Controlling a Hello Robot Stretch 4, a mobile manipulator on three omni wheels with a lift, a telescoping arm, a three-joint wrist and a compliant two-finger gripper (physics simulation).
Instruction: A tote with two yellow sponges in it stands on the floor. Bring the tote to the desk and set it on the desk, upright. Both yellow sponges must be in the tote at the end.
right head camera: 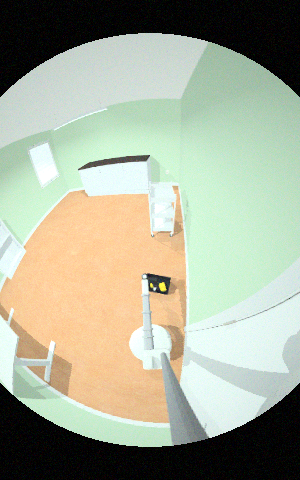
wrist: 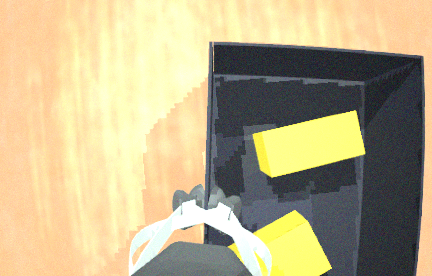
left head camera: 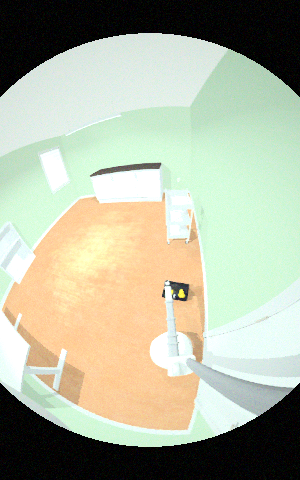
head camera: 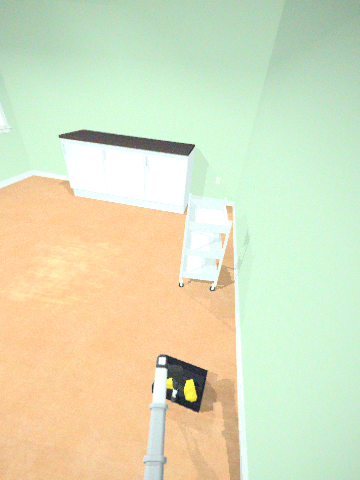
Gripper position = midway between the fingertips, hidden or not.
I see my gripper [wrist: 206,199], a black tote [head camera: 199,375], a white wheeled cart [head camera: 205,220], a white cabinet with dark top [head camera: 145,172], a white door [right head camera: 229,359] and a window [right head camera: 40,154].
The black tote also shows in the wrist view [wrist: 364,208]. The white wheeled cart shows as well in the right head camera view [right head camera: 160,196] and in the left head camera view [left head camera: 176,202]. The white cabinet with dark top shows as well in the right head camera view [right head camera: 125,174] and in the left head camera view [left head camera: 140,181].
